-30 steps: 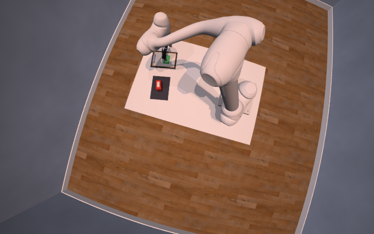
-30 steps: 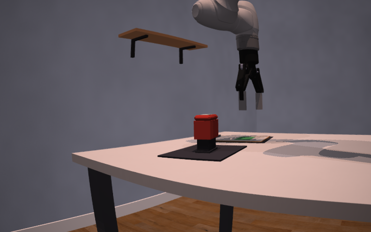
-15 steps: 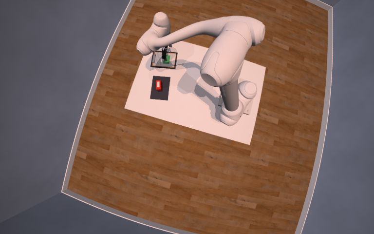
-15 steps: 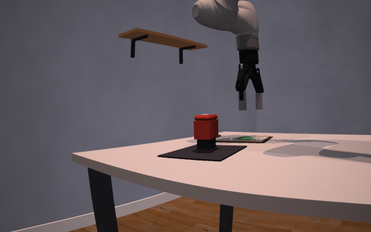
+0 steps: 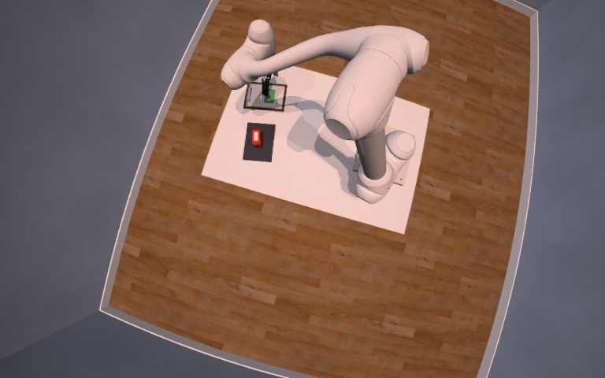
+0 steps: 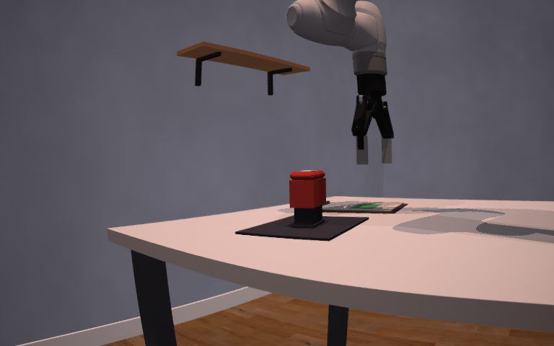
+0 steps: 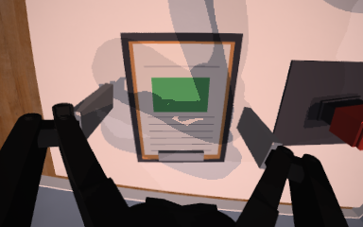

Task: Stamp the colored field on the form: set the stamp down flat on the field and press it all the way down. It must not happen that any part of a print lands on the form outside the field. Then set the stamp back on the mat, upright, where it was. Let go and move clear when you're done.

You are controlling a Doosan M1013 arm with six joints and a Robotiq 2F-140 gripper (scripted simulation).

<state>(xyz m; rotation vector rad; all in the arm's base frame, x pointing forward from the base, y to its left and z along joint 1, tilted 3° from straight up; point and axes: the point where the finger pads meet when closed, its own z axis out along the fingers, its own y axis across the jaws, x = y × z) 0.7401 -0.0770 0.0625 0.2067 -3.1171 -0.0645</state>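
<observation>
My gripper is now 300 mm to the right of the stamp, 70 mm above it and 50 mm past it. Also, from my hand: clipboard: 110 mm below, 60 mm ahead, 20 mm to the left; mat: 300 mm to the left, 120 mm below, 50 mm behind.
</observation>
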